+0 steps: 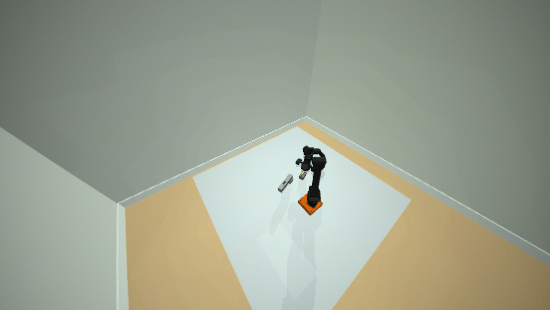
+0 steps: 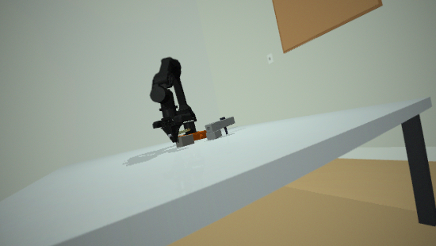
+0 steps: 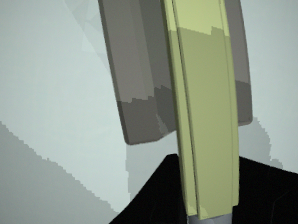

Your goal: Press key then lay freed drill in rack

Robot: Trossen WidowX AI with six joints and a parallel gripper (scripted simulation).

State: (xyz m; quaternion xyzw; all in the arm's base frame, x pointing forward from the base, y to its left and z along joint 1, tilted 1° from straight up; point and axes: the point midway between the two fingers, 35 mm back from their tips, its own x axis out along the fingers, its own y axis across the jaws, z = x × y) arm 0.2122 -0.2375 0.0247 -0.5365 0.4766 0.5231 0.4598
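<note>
The drill is 40 mm to the left of my gripper tip and 40 mm above it. Round my gripper tip: rack: 50 mm to the left, 10 mm behind.
</note>
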